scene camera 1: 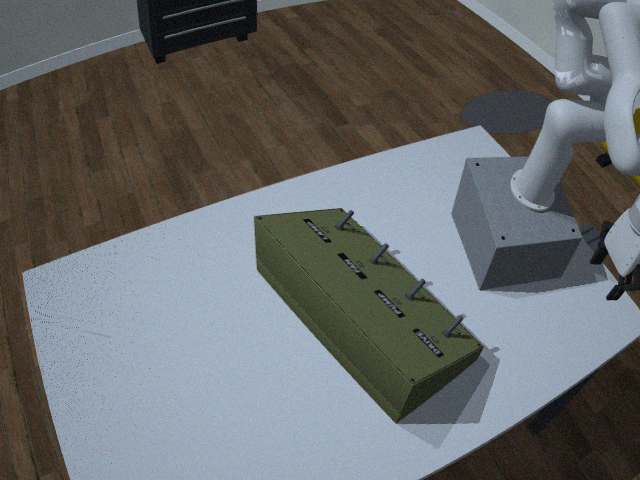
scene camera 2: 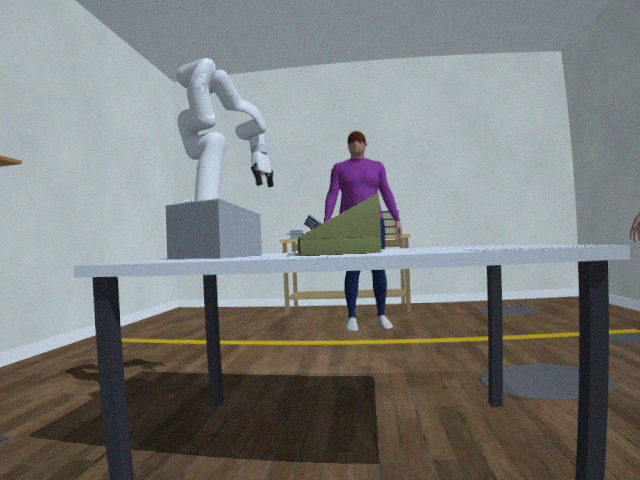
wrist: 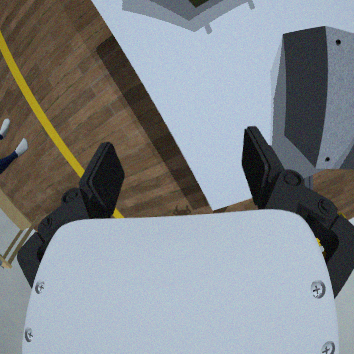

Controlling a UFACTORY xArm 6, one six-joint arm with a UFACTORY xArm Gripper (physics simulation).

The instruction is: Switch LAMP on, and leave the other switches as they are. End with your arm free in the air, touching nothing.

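Frame: origin at the arm's base, x ahead, y left, z up, level; metres.
Seen in the pictures: gripper, fingertip midpoint: (scene camera 1: pixel 602 280) (scene camera 2: pixel 265 186) (wrist: pixel 178 150); arm's base at its link origin: (scene camera 1: pixel 532 190) (scene camera 2: pixel 205 209).
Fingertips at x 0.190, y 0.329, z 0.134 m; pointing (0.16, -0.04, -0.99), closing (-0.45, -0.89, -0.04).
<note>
Pixels of each thing's middle, then the offset from my fingertips to it.
- green sloped switch box at the middle of its body: (scene camera 1: pixel 364 303) (scene camera 2: pixel 335 235) dx +0.304, dy -0.358, dz -0.255 m
- LAMP lever at the middle of its body: (scene camera 1: pixel 345 218) dx +0.226, dy -0.544, dz -0.207 m
- FAN lever at the middle of its body: (scene camera 1: pixel 380 252) dx +0.218, dy -0.424, dz -0.207 m
- PUMP lever at the middle of its body: (scene camera 1: pixel 417 287) dx +0.210, dy -0.304, dz -0.207 m
- DRIVE lever at the middle of its body: (scene camera 1: pixel 454 325) dx +0.202, dy -0.184, dz -0.207 m
A green sloped switch box (scene camera 1: pixel 330 289) (scene camera 2: pixel 351 229) stands on the table; its edge (wrist: pixel 201 2) shows at the top of the wrist view. The LAMP lever (scene camera 1: pixel 344 220) is at the far end of the row, followed by the FAN lever (scene camera 1: pixel 379 254), PUMP lever (scene camera 1: pixel 415 289) and DRIVE lever (scene camera 1: pixel 453 326). All four lean the same way, toward the box's low edge. Their on and off marks cannot be read. My gripper (scene camera 1: pixel 606 276) (scene camera 2: pixel 264 184) (wrist: pixel 178 150) is open and empty, in the air beside the robot's pedestal, higher than the box and apart from it, nearer the DRIVE end.
The grey pedestal (scene camera 1: pixel 532 266) (scene camera 2: pixel 193 232) (wrist: pixel 305 100) bears the arm and stands on the white table (scene camera 1: pixel 170 361) (scene camera 2: pixel 413 259) (wrist: pixel 200 100), on the box's low side. A person in purple (scene camera 2: pixel 356 180) stands behind the table. A dark drawer cabinet (scene camera 1: pixel 204 28) stands on the floor.
</note>
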